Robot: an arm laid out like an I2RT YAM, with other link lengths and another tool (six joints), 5 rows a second.
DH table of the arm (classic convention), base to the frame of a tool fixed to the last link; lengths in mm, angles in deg. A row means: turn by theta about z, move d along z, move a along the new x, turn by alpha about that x. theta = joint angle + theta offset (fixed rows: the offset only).
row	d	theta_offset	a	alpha
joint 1	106.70	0.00	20.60	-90.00
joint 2	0.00	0.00	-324.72	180.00
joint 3	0.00	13.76	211.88	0.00
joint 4	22.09	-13.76	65.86	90.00
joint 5	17.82	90.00	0.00	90.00
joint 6	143.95	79.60	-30.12	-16.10
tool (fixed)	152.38	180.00	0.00	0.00
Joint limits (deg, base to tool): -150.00..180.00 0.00..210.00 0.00..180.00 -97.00..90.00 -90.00..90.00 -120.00..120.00
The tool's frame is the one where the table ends.
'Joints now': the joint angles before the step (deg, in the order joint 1, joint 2, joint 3, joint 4, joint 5, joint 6). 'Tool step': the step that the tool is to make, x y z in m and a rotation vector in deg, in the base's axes. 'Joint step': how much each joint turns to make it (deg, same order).
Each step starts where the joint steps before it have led.
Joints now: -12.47, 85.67, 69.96, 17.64, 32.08, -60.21
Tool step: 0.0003, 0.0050, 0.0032, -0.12, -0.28, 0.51
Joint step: 0.54, -0.40, 0.00, -0.06, 0.03, -0.07
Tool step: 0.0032, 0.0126, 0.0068, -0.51, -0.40, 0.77
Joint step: 2.01, -0.37, 0.41, 0.03, 1.22, -0.57
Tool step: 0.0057, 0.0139, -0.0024, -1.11, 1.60, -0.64
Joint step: 3.76, 0.76, 1.04, -0.61, 4.33, -1.90
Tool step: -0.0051, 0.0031, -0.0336, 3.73, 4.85, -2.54
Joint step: 2.41, 1.15, 2.88, -9.76, 4.88, 4.45
